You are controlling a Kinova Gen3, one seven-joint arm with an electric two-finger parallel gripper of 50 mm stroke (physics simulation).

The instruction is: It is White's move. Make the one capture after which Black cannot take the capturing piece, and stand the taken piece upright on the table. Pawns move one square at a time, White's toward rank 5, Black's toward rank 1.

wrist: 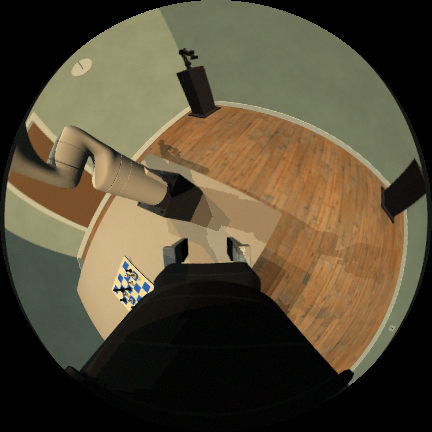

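Where they show: gripper, fingertip midpoint: point(206, 245); arm's base, link origin: point(154, 189).
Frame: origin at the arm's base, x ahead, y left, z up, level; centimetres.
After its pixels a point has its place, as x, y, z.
Note:
My gripper point(206, 245) @(0.5, 27.1, 12.2) is open, with no piece between its fingers, high above the table point(107, 240) @(40.0, -25.5, -17.3). A small blue and cream chessboard point(145, 286) @(32.8, 10.7, -16.6) lies on the table at the lower left of the view, away from the fingers. Several dark and light pieces stand on it. A dark piece point(129, 270) @(34.7, 0.2, -15.9) is near its upper part and another dark piece point(123, 290) @(45.8, 3.5, -16.3) is near its middle. The pieces are too small to tell their kinds or squares. The gripper's body hides the board's lower right part.
The arm's base and lower links point(117, 177) @(3.1, 5.8, 16.0) rise from the table at the left, with a black mount point(182, 200) @(-3.4, 5.7, -6.8) beside them. A dark pedestal point(198, 91) with a small figure stands on the wooden floor point(260, 150) beyond. Another dark pedestal point(404, 192) stands at the right.

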